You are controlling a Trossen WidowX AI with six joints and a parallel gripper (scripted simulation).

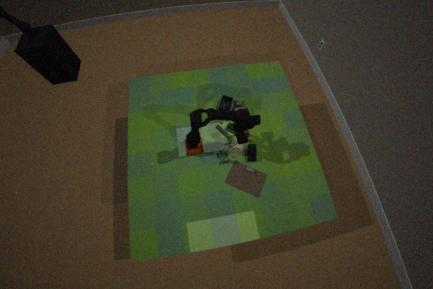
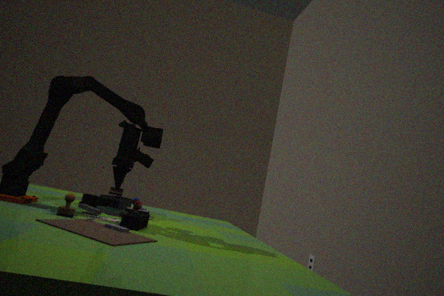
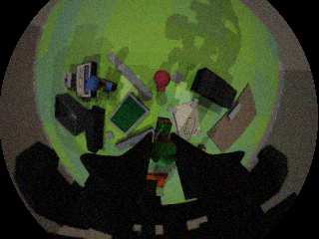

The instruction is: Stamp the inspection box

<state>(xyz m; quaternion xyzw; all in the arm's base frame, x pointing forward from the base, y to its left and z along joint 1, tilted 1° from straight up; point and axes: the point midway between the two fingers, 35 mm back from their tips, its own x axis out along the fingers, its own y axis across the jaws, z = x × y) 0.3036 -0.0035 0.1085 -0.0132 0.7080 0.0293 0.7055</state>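
Right now the tan-knobbed stamp is 100 mm behind my gripper tip, 150 mm to the right of it and 70 mm below it. Round my gripper tip: grey strip: 90 mm ahead, 80 mm to the left, 90 mm below; then red-knobbed stamp: 80 mm ahead, 10 mm to the left, 70 mm below; then blue-knobbed stamp: 60 mm ahead, 130 mm to the left, 70 mm below.
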